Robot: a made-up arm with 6 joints.
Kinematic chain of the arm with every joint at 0, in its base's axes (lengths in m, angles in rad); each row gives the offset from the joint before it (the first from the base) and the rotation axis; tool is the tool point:
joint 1: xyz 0 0 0.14 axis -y
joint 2: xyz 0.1 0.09 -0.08 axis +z
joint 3: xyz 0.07 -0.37 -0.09 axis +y
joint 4: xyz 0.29 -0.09 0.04 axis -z
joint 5: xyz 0.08 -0.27 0 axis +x
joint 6: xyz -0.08 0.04 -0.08 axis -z
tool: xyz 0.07 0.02 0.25
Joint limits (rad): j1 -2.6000..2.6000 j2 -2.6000..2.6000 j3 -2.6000..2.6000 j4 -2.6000..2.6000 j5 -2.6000..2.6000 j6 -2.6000..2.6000
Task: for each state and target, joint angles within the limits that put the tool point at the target. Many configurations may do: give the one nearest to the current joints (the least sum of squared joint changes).
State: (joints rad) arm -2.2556 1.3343 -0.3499 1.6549 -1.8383 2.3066
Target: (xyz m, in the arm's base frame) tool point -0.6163 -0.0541 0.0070
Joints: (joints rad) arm -2.6000 0.7991 -0.0019 1.3866 -2.1806 2.1983
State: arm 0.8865 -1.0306 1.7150 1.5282 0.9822 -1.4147
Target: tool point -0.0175 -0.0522 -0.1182
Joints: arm 1.2511 -1.8709 1.5304 1.9347 1.4282 -1.5402
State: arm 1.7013 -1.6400 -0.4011 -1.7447 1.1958 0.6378
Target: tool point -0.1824 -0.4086 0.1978
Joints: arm 1.5654 -1.4358 -0.4798 -2.3708 1.1830 0.6029
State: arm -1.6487 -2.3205 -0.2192 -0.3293 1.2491 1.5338
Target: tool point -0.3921 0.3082 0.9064
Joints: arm -1.1586 -2.2158 -0.1583 -0.0839 1.2571 1.5730
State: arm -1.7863 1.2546 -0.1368 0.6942 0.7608 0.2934
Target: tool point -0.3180 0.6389 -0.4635
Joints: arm -2.0924 2.0233 0.0740 0.6413 0.5640 0.2290
